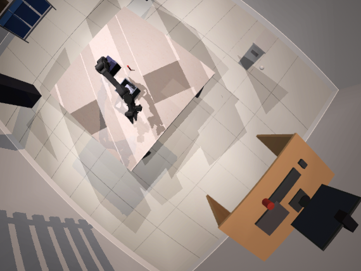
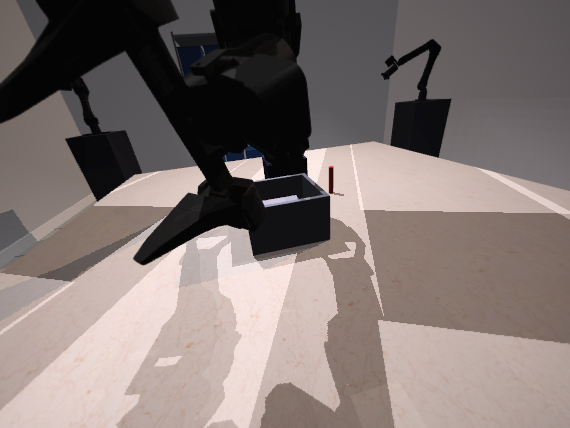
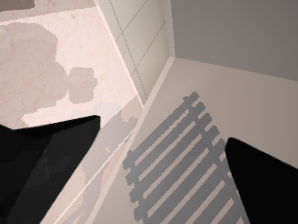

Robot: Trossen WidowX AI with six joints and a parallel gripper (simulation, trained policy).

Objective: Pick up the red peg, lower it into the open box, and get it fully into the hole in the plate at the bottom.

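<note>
My gripper tip is 50 cm past the red peg, 29 cm to the right of it and 18 cm above it. Also, from my gripper tip: pale plate 33 cm behind, 13 cm to the left, 18 cm below; dark box 33 cm behind, 13 cm to the left, 20 cm below.
</note>
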